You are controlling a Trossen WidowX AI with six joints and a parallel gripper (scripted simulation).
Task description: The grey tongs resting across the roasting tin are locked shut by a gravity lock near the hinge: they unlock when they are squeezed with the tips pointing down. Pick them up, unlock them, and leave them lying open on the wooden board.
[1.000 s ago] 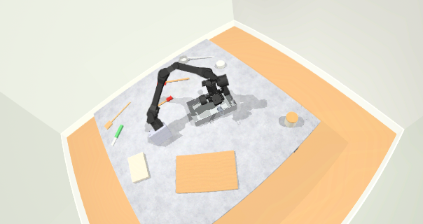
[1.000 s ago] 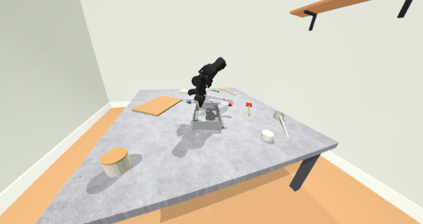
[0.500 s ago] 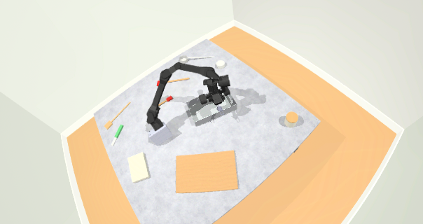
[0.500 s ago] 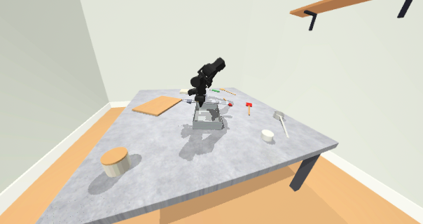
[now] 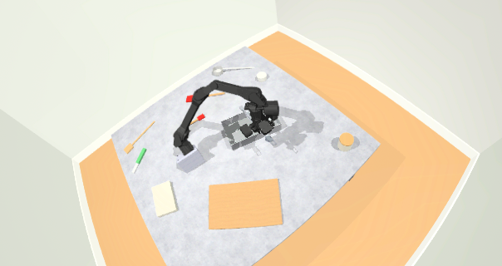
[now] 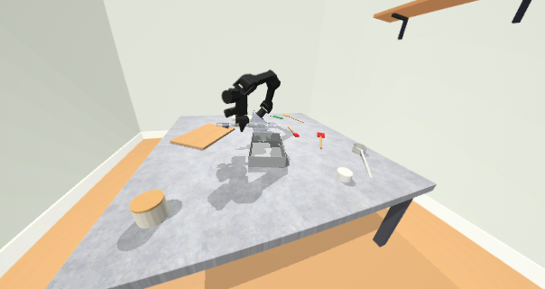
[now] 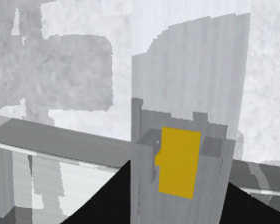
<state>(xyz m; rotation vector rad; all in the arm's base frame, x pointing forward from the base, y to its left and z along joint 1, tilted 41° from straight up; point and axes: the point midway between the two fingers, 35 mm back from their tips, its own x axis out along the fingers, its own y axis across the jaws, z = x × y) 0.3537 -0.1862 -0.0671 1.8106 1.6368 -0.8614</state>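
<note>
Right now my gripper tip is 4 cm below the yellow lock slider and 2 cm to the left of it. Round my gripper tip: lidded tub: 32 cm to the right, 32 cm ahead, 10 cm below; then grey roasting tin: 14 cm to the left, 10 cm below, 2 cm ahead; then wooden board: 29 cm behind, 20 cm to the right, 12 cm below.
</note>
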